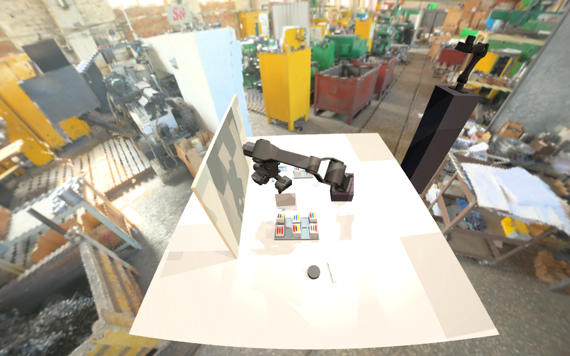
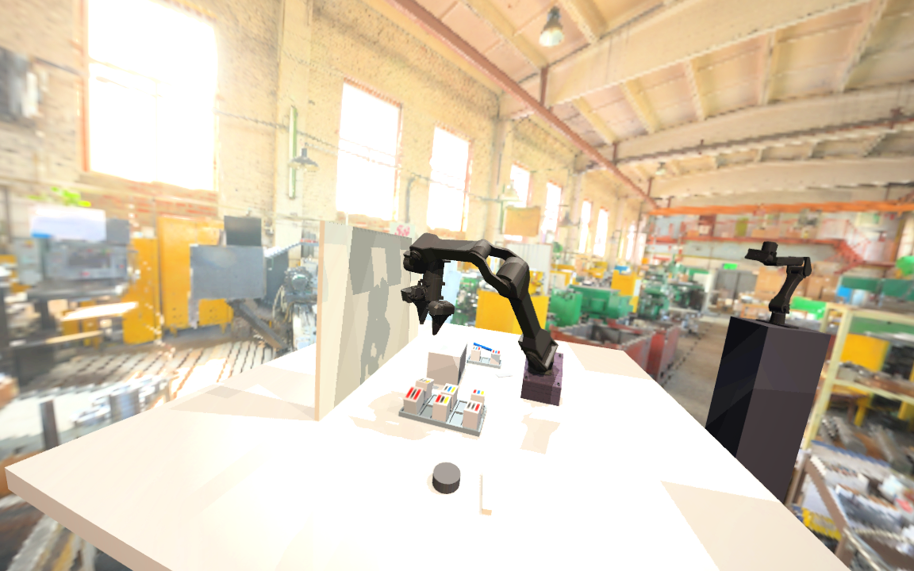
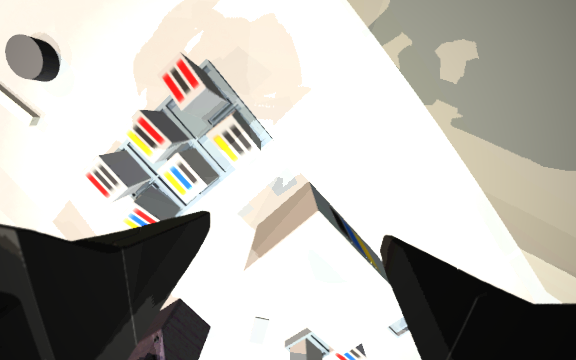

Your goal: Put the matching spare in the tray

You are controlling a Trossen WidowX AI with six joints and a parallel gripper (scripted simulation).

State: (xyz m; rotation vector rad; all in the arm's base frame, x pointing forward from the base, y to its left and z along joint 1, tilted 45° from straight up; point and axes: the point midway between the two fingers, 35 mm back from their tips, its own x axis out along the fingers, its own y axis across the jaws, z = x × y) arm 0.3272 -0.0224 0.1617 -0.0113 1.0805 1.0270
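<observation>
Now: gripper tip 10 cm past the beige spare block, 7 cm to the right of it and 14 cm above it. From my gripper tip the other things lie so: mounted unit (4 cm behind, 11 cm to the right, 13 cm below); pale blue glassy tray (28 cm to the right, 18 cm below); camouflage panel (19 cm ahead, 10 cm to the right, 5 cm above).
</observation>
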